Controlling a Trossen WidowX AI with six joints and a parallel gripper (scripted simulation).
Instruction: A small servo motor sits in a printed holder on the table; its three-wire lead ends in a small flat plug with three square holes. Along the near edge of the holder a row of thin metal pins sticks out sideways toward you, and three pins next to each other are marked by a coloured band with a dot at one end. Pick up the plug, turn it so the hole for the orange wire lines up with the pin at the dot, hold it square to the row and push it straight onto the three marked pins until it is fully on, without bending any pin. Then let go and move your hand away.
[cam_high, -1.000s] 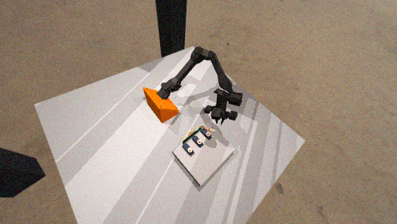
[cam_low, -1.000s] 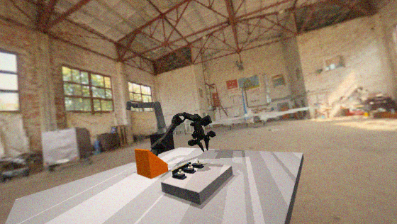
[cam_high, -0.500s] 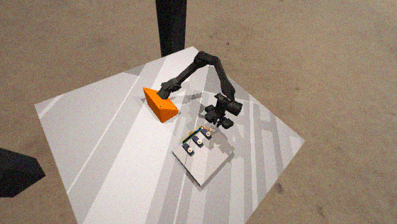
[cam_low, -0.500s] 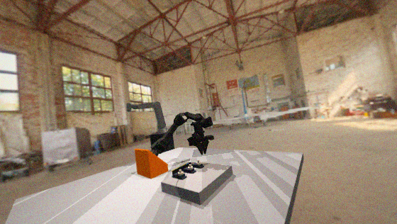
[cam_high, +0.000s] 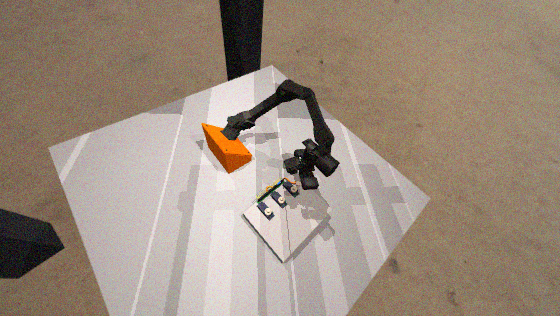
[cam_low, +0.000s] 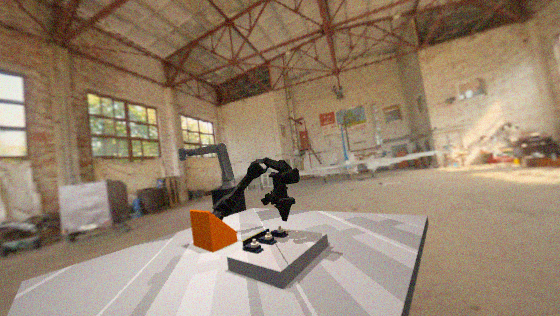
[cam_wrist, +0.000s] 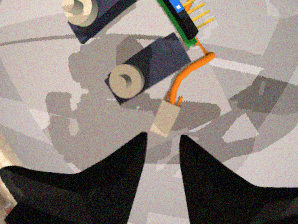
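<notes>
Right now my gripper tip is 60 mm past the pin row, 120 mm to the left of it and 30 mm above it. Round my gripper tip: grey printed holder: 90 mm ahead, 130 mm to the right, 70 mm below.
</notes>
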